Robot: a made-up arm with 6 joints. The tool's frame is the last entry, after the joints. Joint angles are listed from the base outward. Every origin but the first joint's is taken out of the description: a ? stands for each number. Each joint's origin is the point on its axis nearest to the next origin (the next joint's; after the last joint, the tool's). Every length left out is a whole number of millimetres.
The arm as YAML. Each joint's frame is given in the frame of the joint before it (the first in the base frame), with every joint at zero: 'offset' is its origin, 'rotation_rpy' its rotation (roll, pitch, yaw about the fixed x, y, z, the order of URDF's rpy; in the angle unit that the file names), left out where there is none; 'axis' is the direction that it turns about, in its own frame. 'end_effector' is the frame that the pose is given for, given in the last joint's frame.
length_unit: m
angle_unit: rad
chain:
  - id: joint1
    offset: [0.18, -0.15, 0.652]
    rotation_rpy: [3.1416, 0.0, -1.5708]
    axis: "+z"
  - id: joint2
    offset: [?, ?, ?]
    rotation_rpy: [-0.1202, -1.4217, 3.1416]
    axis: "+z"
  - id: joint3
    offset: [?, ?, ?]
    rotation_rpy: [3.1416, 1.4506, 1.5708]
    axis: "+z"
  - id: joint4
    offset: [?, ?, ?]
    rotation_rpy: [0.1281, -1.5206, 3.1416]
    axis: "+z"
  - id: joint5
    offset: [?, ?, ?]
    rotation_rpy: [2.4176, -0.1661, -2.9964]
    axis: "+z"
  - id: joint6
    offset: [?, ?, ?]
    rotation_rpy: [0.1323, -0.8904, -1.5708]
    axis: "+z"
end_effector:
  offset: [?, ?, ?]
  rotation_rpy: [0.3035, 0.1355, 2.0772]
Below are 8 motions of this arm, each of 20 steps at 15 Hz.
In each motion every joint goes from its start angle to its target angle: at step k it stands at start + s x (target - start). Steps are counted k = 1, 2, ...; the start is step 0. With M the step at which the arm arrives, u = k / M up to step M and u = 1 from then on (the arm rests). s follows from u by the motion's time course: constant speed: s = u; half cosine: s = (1 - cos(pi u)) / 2; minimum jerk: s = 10 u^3 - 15 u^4 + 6 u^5.
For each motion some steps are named. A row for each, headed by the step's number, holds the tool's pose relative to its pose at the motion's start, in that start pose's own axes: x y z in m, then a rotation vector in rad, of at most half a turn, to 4 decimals.
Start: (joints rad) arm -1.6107 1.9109 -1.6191 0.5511 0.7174 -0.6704
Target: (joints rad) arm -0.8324 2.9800 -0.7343 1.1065 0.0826 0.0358
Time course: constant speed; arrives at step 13
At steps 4, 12, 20:
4: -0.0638 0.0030 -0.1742 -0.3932 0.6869 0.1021
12: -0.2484 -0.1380 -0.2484 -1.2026 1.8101 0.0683
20: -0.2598 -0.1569 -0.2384 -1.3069 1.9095 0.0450

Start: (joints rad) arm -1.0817 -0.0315 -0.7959 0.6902 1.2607 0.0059
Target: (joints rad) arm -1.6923 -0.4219 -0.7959 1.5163 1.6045 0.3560
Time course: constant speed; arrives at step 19
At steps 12, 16, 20:
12: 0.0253 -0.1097 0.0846 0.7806 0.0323 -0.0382
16: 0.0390 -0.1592 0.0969 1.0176 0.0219 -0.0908
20: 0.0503 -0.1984 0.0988 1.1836 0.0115 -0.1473

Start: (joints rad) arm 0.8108 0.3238 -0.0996 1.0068 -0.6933 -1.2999
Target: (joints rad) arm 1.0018 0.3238 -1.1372 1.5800 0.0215 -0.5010
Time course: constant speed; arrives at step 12
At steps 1, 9, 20:
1: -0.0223 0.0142 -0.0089 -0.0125 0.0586 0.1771
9: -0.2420 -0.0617 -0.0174 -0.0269 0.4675 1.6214
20: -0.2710 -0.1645 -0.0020 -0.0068 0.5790 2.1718

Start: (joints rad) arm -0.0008 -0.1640 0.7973 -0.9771 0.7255 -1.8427
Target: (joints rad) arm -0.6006 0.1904 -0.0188 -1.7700 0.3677 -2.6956
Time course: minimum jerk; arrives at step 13
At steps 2, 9, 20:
2: 0.0066 -0.0048 0.0084 0.0332 -0.0371 -0.0265
9: 0.0358 -0.2870 0.0749 1.2401 -0.6555 -0.9990
20: 0.0178 -0.3393 0.0147 1.5422 -0.6607 -1.2621

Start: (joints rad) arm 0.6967 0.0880 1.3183 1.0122 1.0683 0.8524
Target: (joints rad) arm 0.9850 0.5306 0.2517 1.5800 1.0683 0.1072
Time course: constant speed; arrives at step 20
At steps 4, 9, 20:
4: 0.0226 -0.0076 0.0604 0.0302 -0.3221 -0.1333
9: 0.0165 -0.0117 0.1344 0.0953 -0.7009 -0.2539
20: -0.0716 0.0133 0.2290 0.3022 -1.3813 -0.2989

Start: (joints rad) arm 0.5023 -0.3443 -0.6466 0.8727 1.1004 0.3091
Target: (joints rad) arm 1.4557 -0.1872 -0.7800 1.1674 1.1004 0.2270
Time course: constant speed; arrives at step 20
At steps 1, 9, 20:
1: 0.0002 0.0049 -0.0052 -0.0266 -0.0332 -0.0158
9: 0.0080 0.0390 -0.0543 -0.2413 -0.2969 -0.1221
20: 0.0396 0.0615 -0.1377 -0.5456 -0.6418 -0.2142

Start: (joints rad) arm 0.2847 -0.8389 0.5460 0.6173 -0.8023 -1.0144
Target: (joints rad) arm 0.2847 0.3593 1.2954 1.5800 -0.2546 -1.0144
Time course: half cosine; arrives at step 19
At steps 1, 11, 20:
1: 0.0005 0.0004 0.0002 0.0038 -0.0003 -0.0031
11: 0.0565 0.0281 0.0334 0.4387 0.1868 -0.2575
20: 0.0900 0.0335 0.0587 0.8069 0.4747 -0.3129

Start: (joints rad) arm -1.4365 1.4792 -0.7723 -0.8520 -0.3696 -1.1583
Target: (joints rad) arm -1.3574 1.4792 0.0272 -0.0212 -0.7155 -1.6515
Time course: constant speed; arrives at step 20
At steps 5, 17, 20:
5: 0.0039 -0.0263 -0.0414 -0.3232 0.0058 -0.1213
17: 0.0171 -0.1115 -0.0421 -1.1027 -0.3501 -0.4870
20: 0.0160 -0.1226 -0.0218 -1.2764 -0.5168 -0.5861

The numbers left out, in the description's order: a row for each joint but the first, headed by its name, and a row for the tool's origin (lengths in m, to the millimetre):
joint2: 0.244 -0.007 0.0
joint3: -0.009 -0.04 0.0
joint4: 0.094 -0.017 0.0
joint5: -0.01 0.04 0.0
joint6: -0.039 -0.034 0.0
tool: -0.191 0.063 0.0

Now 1 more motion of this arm.
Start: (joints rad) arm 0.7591 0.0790 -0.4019 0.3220 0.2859 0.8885
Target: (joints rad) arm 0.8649 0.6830 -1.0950 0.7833 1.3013 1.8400
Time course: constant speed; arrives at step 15
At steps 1, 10, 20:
1: -0.0188 0.0153 -0.0119 -0.0888 -0.0224 0.1180
10: -0.1713 -0.0326 -0.1750 -1.0707 0.0146 1.0920
20: -0.1794 -0.1653 -0.1961 -1.7267 0.1960 1.5073

